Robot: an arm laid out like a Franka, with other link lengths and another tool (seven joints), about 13 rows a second.
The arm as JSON. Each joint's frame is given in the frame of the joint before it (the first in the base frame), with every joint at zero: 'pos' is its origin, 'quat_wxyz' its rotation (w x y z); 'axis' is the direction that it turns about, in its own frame. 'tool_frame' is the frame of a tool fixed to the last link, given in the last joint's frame.
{
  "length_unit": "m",
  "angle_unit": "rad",
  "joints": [
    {
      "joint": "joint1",
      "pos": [
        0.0,
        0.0,
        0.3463
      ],
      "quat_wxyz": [
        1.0,
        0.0,
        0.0,
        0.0
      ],
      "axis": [
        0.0,
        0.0,
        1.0
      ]
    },
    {
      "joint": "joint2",
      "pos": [
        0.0,
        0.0,
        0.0
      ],
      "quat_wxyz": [
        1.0,
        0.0,
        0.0,
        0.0
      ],
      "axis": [
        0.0,
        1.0,
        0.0
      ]
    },
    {
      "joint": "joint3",
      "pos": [
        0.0,
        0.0,
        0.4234
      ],
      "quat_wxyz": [
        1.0,
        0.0,
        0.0,
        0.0
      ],
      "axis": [
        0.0,
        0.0,
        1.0
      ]
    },
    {
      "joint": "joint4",
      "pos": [
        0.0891,
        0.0,
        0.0
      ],
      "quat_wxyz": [
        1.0,
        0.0,
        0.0,
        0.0
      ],
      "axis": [
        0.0,
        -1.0,
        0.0
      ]
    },
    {
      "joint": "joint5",
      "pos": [
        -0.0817,
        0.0,
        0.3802
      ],
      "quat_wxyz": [
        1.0,
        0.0,
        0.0,
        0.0
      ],
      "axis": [
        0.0,
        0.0,
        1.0
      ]
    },
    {
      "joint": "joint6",
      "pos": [
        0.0,
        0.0,
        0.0
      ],
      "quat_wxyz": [
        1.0,
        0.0,
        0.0,
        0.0
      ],
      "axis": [
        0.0,
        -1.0,
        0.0
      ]
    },
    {
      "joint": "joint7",
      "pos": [
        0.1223,
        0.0,
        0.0
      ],
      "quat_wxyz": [
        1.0,
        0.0,
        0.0,
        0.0
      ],
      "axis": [
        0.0,
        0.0,
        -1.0
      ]
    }
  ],
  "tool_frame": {
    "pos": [
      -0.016,
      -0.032,
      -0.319
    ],
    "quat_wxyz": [
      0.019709,
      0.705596,
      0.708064,
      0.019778
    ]
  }
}
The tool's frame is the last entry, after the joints.
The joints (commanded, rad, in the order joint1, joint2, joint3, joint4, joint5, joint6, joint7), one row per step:
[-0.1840 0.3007 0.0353 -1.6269 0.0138 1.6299 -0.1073]
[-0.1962 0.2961 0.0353 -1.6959 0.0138 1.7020 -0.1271]
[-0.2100 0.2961 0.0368 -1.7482 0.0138 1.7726 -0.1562]
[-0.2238 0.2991 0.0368 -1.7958 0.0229 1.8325 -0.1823]
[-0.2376 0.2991 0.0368 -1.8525 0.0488 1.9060 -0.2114]
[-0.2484 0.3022 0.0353 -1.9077 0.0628 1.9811 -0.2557]
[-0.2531 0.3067 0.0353 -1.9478 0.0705 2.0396 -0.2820]
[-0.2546 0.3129 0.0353 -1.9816 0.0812 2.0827 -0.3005]
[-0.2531 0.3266 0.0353 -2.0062 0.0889 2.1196 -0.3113]
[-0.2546 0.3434 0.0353 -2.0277 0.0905 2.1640 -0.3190]
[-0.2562 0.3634 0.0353 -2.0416 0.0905 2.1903 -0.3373]
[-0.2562 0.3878 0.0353 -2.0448 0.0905 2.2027 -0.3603]
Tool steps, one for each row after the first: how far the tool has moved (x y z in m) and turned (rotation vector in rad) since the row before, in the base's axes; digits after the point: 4 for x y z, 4 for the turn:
[-0.0044 -0.0069 -0.0238 0.0039 -0.0089 0.0058]
[0.0007 -0.0080 -0.0197 0.0048 -0.0201 0.0145]
[-0.0021 -0.0058 -0.0197 0.0124 -0.0124 0.0059]
[-0.0018 -0.0016 -0.0210 0.0239 -0.0230 -0.0017]
[-0.0020 -0.0046 -0.0215 0.0147 -0.0228 0.0191]
[-0.0009 -0.0018 -0.0163 0.0060 -0.0172 0.0129]
[-0.0033 0.0015 -0.0151 0.0090 -0.0064 0.0070]
[-0.0022 0.0024 -0.0160 0.0063 -0.0007 0.0044]
[0.0000 -0.0016 -0.0161 -0.0010 -0.0065 0.0018]
[-0.0025 -0.0010 -0.0159 0.0040 0.0054 0.0145]
[-0.0020 0.0002 -0.0153 0.0078 0.0118 0.0215]

